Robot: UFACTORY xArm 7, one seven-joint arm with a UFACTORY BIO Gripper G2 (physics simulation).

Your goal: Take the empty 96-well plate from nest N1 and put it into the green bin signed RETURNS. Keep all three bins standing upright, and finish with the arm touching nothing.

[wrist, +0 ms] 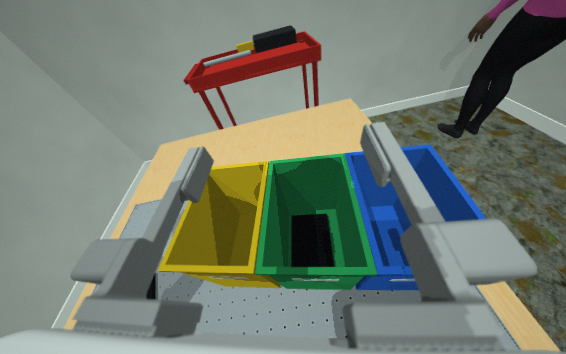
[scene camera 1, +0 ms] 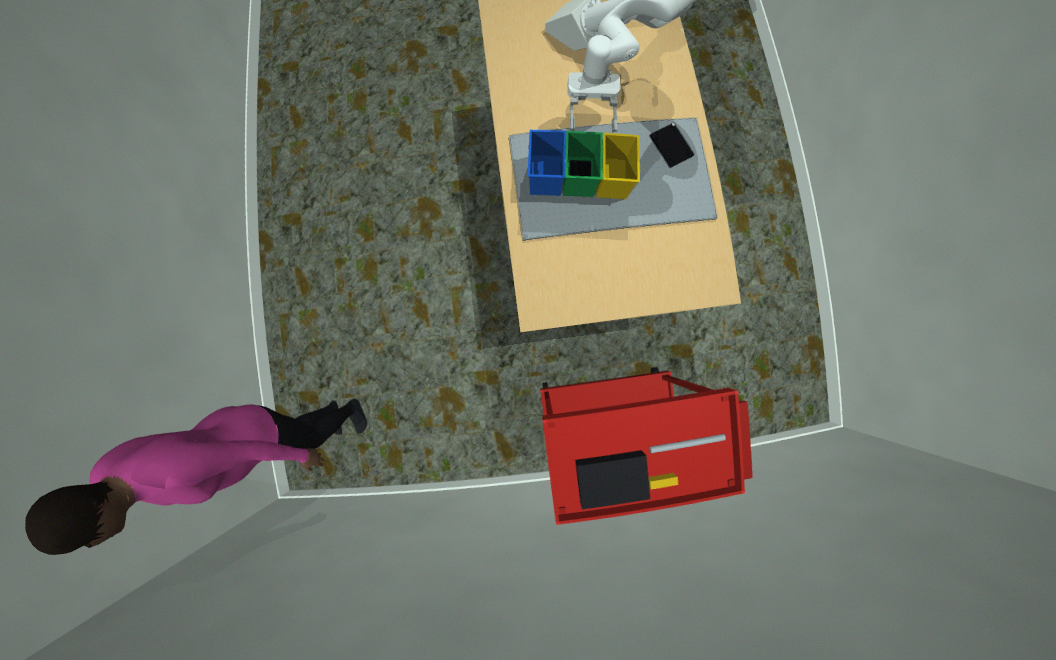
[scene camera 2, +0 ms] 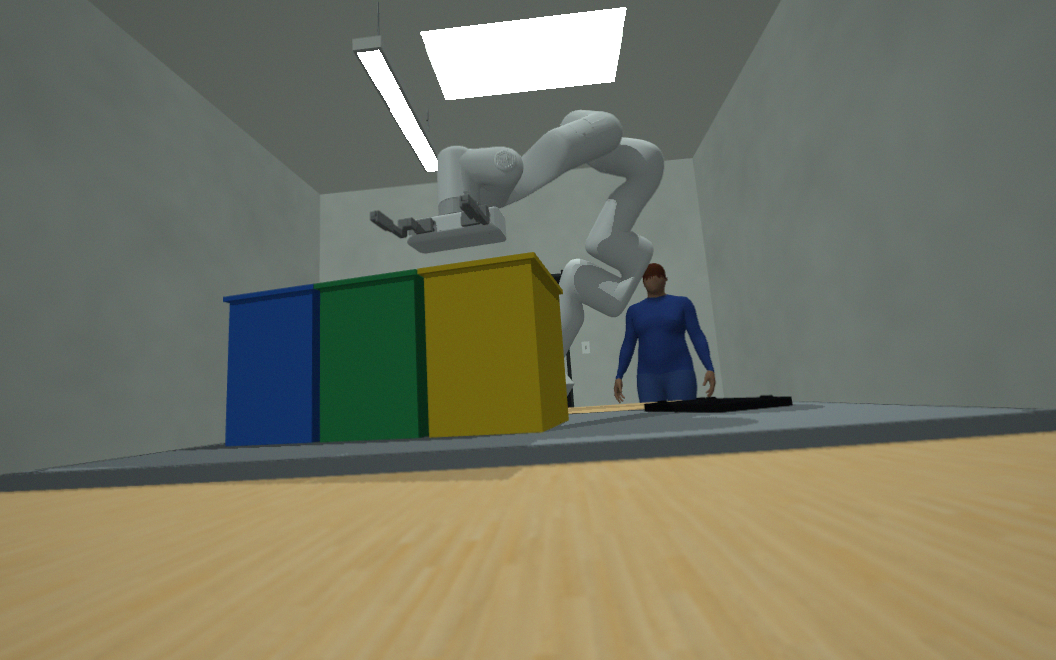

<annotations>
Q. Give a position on a blue bin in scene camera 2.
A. At 273, 379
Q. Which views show the yellow bin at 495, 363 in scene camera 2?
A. The wrist view, scene camera 1 and scene camera 2: all of them.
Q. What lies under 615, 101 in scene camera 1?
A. The gripper.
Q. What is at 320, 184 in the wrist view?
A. A green bin.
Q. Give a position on a green bin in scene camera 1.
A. At 584, 146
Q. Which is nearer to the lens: the green bin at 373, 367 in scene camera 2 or the yellow bin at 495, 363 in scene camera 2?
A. The yellow bin.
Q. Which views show the green bin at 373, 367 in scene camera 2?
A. The wrist view, scene camera 1 and scene camera 2: all of them.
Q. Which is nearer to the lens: the black 96-well plate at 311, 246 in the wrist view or the blue bin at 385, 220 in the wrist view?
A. The black 96-well plate.
</annotations>
